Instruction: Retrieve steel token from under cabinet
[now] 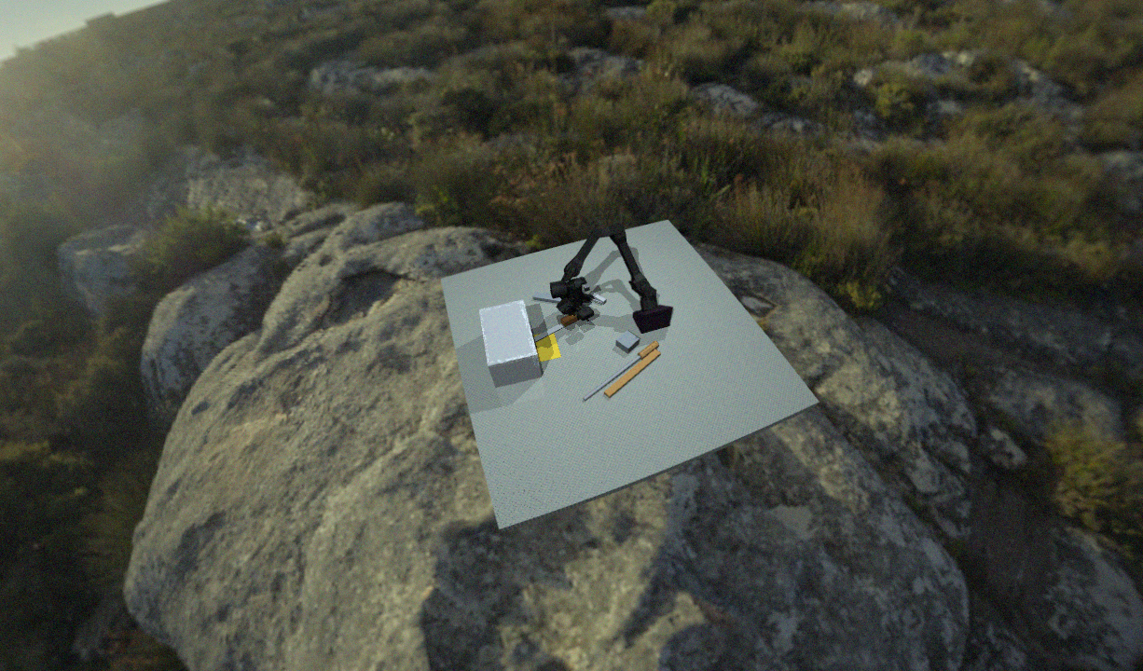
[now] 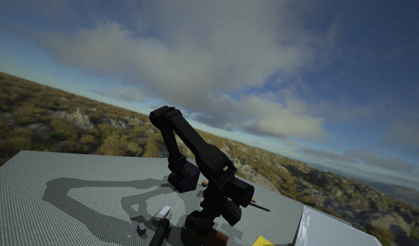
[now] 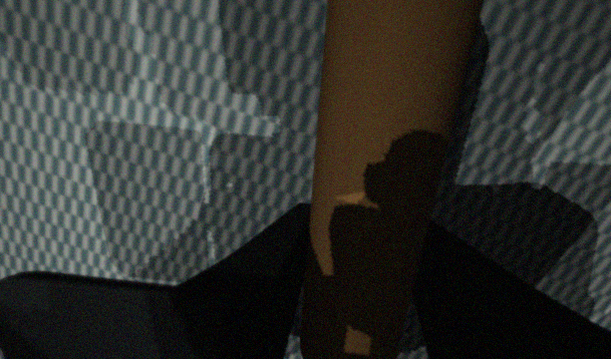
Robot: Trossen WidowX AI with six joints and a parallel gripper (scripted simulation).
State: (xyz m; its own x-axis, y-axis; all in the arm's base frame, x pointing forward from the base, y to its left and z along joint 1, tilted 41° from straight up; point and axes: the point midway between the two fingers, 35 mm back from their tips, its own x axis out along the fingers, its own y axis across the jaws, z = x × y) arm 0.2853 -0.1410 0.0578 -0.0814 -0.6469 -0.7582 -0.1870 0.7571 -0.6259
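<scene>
Now: the grey bar 140 mm behind my gripper tip and 60 mm to the right of it. Also, from my gripper tip: grey block: 230 mm to the left, 130 mm behind, 10 mm above; small grey cube: 150 mm to the right, 110 mm behind; wooden stick: 370 mm to the left, 90 mm behind.
</scene>
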